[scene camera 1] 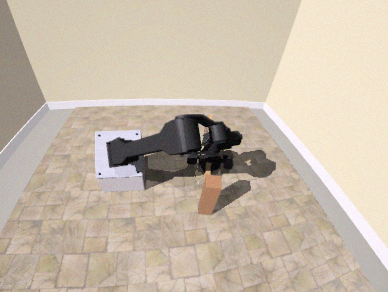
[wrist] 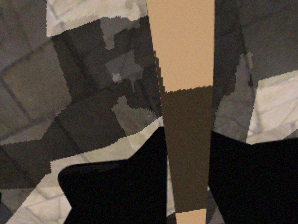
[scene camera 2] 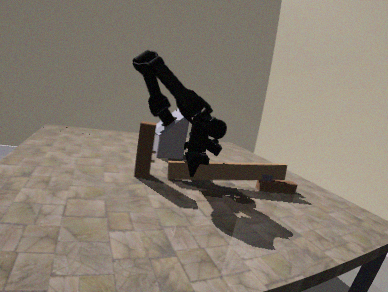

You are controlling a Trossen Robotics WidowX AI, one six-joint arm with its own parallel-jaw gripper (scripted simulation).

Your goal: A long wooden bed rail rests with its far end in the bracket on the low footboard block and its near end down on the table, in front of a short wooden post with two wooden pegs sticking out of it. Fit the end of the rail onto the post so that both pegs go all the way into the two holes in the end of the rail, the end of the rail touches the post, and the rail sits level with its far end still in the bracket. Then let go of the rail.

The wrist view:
my gripper
wooden bed rail
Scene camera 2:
my gripper
wooden bed rail
wooden post
